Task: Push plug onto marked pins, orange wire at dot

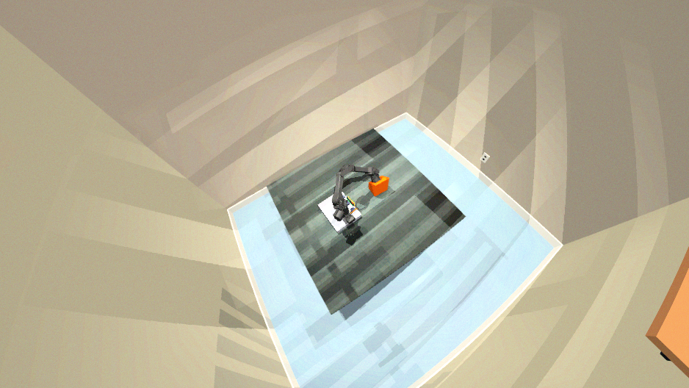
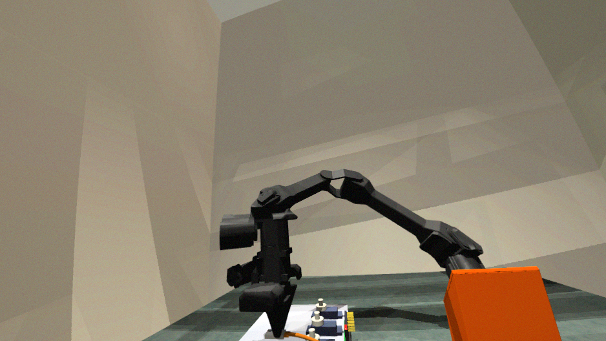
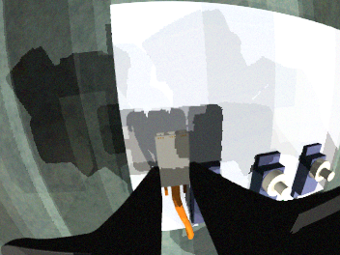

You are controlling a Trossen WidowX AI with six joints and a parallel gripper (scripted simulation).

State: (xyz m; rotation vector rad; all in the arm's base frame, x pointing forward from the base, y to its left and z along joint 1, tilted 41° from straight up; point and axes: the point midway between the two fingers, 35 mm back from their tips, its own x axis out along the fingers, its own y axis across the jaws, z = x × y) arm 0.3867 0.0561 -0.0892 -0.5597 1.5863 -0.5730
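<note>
Right now my gripper tip is 12 cm past the red band, 8 cm to the left of it and 2 cm above it. Also, from my gripper tip: holder: 11 cm to the right, 7 cm below, 4 cm ahead.
</note>
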